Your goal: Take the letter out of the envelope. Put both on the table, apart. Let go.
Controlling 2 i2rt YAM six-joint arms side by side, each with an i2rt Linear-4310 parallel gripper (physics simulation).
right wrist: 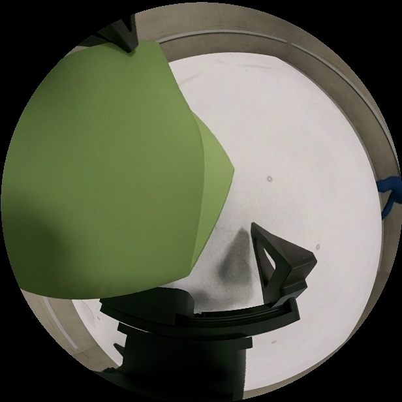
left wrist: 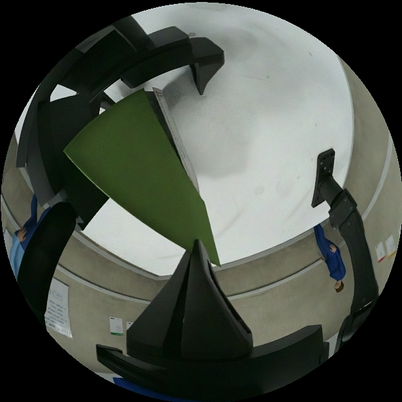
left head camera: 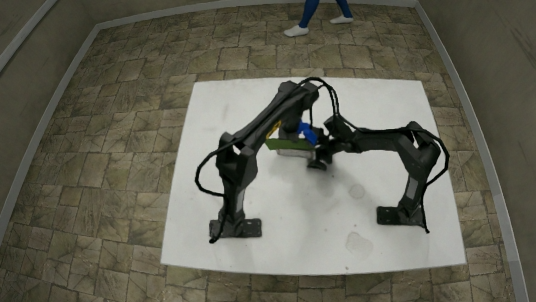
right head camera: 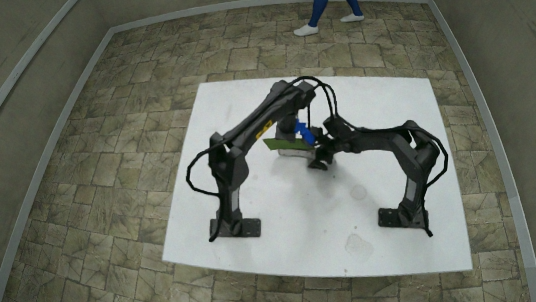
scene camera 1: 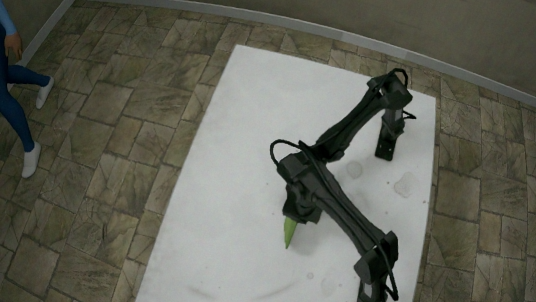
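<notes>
The green envelope (left head camera: 287, 144) (right head camera: 287, 145) (scene camera 1: 288, 232) (left wrist: 145, 165) (right wrist: 125, 175) is held above the table, tilted. The pale letter (left head camera: 295, 153) (right head camera: 295, 152) (left wrist: 175, 137) shows as a narrow strip along the envelope's lower side; it is hidden in the right wrist view. My left gripper (left wrist: 197, 244) is shut on the envelope's upper edge. My right gripper (left head camera: 315, 150) (right wrist: 202, 233) is open close to the envelope's right end in the head views. In the right wrist view the envelope covers one of its fingers; whether the letter lies between them is hidden.
The white table (left head camera: 400, 100) (right head camera: 405, 100) (scene camera 1: 200, 200) carries both arms. The two arms are very close together over its middle, with the left forearm reaching above the right gripper. A person's legs (left head camera: 310, 12) (right head camera: 317, 12) show beyond the table.
</notes>
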